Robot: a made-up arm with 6 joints. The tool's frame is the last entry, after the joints. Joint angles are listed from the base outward. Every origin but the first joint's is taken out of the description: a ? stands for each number. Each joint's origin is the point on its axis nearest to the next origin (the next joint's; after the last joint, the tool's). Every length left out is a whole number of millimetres.
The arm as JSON. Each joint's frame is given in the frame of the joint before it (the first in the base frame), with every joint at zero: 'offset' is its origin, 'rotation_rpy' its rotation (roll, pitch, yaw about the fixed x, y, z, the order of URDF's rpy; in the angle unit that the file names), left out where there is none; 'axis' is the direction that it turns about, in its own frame. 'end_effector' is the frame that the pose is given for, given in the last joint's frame.
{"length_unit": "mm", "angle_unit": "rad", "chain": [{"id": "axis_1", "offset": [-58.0, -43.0, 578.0], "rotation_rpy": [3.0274, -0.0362, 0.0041], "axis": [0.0, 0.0, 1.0]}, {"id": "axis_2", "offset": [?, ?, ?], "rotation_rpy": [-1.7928, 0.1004, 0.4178], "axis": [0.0, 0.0, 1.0]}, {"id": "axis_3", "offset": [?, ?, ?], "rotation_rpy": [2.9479, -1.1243, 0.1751], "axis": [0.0, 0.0, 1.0]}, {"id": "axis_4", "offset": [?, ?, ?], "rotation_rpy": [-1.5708, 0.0, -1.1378], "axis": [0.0, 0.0, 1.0]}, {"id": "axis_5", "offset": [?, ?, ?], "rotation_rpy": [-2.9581, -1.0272, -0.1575], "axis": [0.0, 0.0, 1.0]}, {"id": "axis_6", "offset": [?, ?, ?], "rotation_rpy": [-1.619, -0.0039, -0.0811], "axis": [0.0, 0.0, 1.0]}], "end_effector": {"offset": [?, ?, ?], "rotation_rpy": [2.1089, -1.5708, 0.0]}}
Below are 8 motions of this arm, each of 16 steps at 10 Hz.
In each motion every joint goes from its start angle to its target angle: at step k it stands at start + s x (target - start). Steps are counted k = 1, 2, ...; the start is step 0. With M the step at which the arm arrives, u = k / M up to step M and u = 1 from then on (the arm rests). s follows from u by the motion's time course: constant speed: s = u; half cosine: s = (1 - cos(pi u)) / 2; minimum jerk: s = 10 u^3 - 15 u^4 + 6 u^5.
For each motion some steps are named. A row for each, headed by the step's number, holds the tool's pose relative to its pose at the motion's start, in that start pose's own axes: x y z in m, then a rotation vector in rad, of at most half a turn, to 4 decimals.
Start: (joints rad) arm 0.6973 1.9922 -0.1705 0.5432 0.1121 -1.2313
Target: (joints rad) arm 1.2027 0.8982 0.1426 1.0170 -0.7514 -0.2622
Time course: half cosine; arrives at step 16
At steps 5, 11, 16:
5: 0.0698 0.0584 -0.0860 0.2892 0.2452 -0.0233
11: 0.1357 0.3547 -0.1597 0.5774 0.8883 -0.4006
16: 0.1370 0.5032 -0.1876 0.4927 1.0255 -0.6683

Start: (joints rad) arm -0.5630 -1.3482 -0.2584 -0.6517 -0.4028 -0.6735
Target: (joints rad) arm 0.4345 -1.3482 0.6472 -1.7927 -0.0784 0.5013
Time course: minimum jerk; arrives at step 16
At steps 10, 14, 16:
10: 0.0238 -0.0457 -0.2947 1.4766 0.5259 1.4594
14: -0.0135 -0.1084 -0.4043 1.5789 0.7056 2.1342
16: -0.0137 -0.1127 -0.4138 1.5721 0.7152 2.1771

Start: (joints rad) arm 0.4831 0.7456 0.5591 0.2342 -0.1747 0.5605
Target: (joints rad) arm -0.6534 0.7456 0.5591 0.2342 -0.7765 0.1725
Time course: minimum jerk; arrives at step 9
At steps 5, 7, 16:
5: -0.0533 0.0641 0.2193 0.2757 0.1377 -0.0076
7: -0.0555 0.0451 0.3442 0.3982 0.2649 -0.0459
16: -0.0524 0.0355 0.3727 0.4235 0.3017 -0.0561

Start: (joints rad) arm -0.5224 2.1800 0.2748 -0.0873 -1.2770 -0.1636
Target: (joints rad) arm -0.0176 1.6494 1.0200 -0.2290 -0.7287 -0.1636
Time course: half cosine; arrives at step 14
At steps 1, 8, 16:
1: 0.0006 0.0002 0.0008 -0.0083 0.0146 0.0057
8: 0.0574 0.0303 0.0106 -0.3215 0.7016 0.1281
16: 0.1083 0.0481 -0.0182 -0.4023 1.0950 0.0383

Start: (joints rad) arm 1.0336 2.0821 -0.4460 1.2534 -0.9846 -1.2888
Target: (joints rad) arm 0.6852 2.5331 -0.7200 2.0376 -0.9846 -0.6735
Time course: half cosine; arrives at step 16
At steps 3, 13, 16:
3: -0.0379 0.0003 -0.0527 0.1255 -0.0336 -0.0859
13: -0.1028 0.3224 -0.4154 1.2866 -0.7276 -0.7370
16: -0.0767 0.3580 -0.4245 1.3913 -0.8352 -0.7727

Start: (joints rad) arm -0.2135 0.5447 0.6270 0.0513 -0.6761 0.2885
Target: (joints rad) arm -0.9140 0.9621 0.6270 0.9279 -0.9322 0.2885
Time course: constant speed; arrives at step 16
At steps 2, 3, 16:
2: -0.0086 0.0050 0.0093 0.1127 -0.0522 0.0755
3: -0.0128 0.0085 0.0155 0.1745 -0.0761 0.1086
16: -0.0564 0.0521 0.2112 1.2003 -0.2221 0.1818

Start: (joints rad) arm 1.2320 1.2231 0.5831 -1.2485 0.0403 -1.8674
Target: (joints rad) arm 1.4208 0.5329 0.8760 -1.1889 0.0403 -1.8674
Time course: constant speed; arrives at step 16
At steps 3, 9, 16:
3: 0.0250 -0.0362 -0.1165 0.1409 -0.0576 0.0393
9: 0.0778 -0.0509 -0.3645 0.4394 -0.1561 0.0900
16: 0.1299 0.0373 -0.6491 0.8093 -0.2404 0.1022

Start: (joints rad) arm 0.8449 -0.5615 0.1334 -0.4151 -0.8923 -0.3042
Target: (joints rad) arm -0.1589 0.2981 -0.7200 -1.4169 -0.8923 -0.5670
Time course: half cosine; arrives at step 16
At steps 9, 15, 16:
9: -0.1690 -0.0122 -0.1208 -0.9711 -0.7580 0.1643
15: -0.2064 -0.0576 -0.2713 -1.2258 -1.2423 -0.1193
16: -0.2061 -0.0588 -0.2747 -1.2268 -1.2520 -0.1285

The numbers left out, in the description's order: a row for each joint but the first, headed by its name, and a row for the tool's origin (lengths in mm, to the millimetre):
axis_2: -13.0 -86.0 0.0
axis_3: 47.0 80.0 0.0
axis_4: -148.0 -89.0 0.0
axis_5: 312.0 18.0 0.0
axis_6: -319.0 -112.0 0.0
tool: 250.0 338.0 0.0

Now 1 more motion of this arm.
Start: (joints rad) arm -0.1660 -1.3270 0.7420 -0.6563 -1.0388 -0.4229
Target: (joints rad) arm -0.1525 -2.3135 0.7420 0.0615 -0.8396 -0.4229
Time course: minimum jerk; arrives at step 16
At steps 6, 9, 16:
6: 0.0474 -0.0026 0.0172 0.1228 0.1597 -0.1144
9: 0.1019 -0.0015 0.0238 0.2364 0.3305 -0.2975
16: 0.1565 0.0075 0.0170 0.2977 0.4866 -0.5429

